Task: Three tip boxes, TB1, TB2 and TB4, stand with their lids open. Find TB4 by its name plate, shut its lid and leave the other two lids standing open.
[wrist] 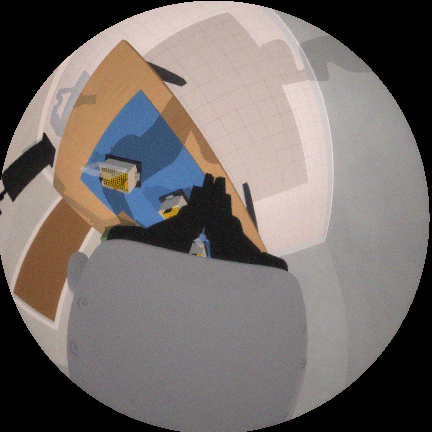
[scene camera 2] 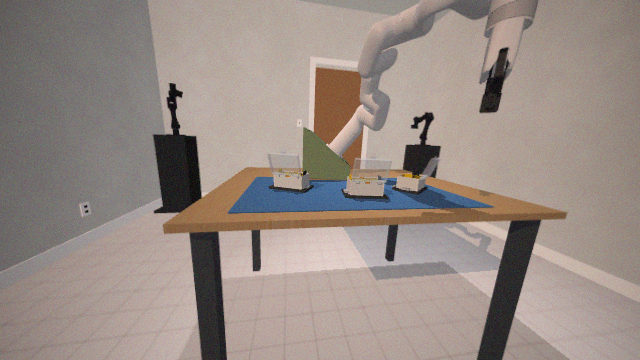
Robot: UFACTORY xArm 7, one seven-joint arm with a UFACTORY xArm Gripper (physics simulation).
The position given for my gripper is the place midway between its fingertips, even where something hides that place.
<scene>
In view: my gripper [scene camera 2: 487, 112] and a blue mat [wrist: 138, 132].
</scene>
